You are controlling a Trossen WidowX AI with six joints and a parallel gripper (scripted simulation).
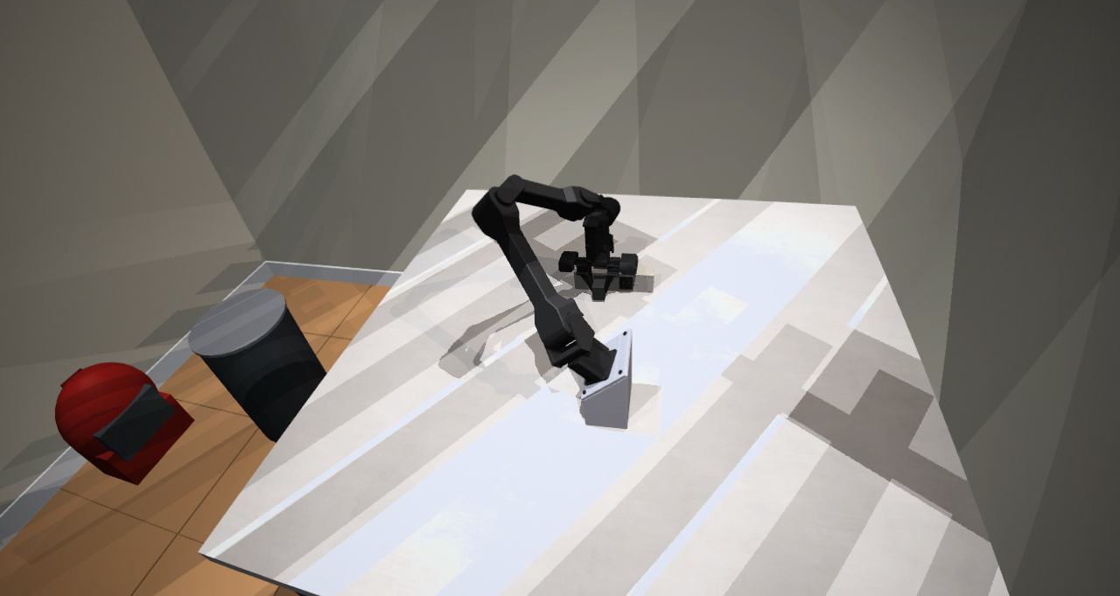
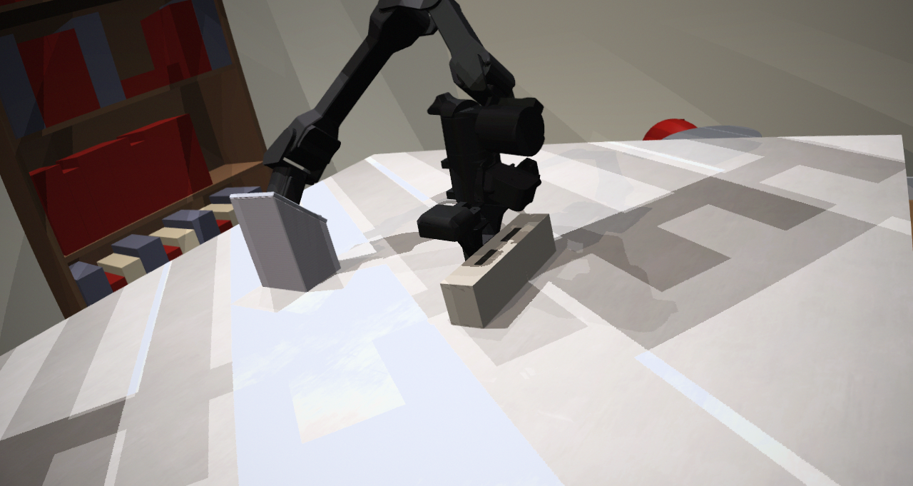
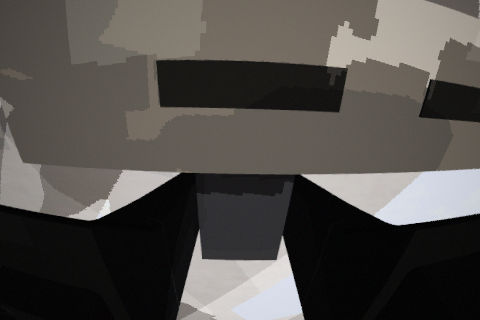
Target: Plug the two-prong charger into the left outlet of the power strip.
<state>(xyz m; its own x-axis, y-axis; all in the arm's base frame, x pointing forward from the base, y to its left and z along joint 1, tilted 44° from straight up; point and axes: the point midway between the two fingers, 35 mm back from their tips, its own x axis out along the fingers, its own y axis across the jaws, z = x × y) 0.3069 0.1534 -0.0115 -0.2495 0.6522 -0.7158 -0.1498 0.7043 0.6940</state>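
The black two-prong charger lies 20 mm ahead of my gripper tip and 10 mm above it.
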